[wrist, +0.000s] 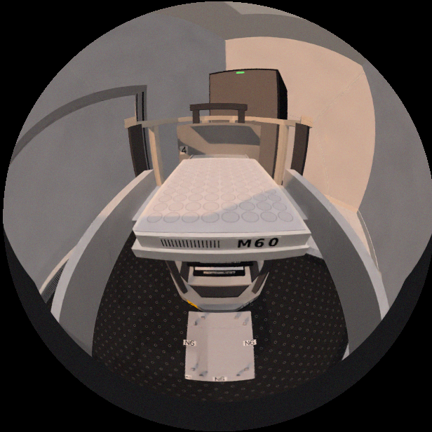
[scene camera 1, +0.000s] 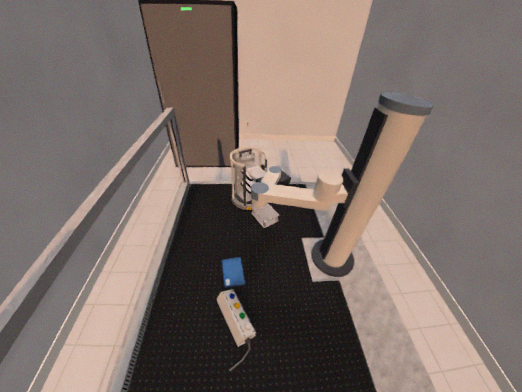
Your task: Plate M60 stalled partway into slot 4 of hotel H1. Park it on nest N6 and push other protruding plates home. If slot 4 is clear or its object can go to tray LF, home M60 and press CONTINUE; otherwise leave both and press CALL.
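Seen in the pictures: gripper, fingertip midpoint: [scene camera 1: 257, 172]; arm's base, link origin: [scene camera 1: 332, 257].
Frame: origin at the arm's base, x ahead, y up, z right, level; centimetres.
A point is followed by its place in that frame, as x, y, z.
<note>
Plate M60 [scene camera 1: 256, 173] {44.4, 32.1, 40.3} [wrist: 222, 195], white with round wells, is level at the front of hotel H1 [scene camera 1: 238, 175] {55.6, 29.6, 41.6} [wrist: 156, 157]. Its labelled front edge faces the wrist camera. Its far end is at the opening beside the label 4 [wrist: 183, 149]; whether that end is still inside is unclear. My gripper [wrist: 219, 177] is shut on M60, one finger along each side. Nest N6 [scene camera 1: 265, 216] {38.3, 7.3, 27.5} [wrist: 220, 345], a pale block with N6 labels, is low in front of the hotel with no plate on it. M60 hides most of the lower slots; a plate edge [wrist: 218, 271] shows below it.
A blue tray [scene camera 1: 233, 271] {57.8, 1.5, -7.6} lies on the black mat [scene camera 1: 290, 320] {30.8, 1.3, -33.3}, its label unreadable. A button box [scene camera 1: 233, 320] {56.6, 9.2, -34.6} with blue, yellow, green and white buttons and a cable is nearer the camera. The arm's column [scene camera 1: 375, 190] {1.5, 57.6, -7.4} stands right, a rail [scene camera 1: 100, 182] {100.1, 62.1, -8.6} left. A dark object [scene camera 1: 284, 178] is beside the hotel.
</note>
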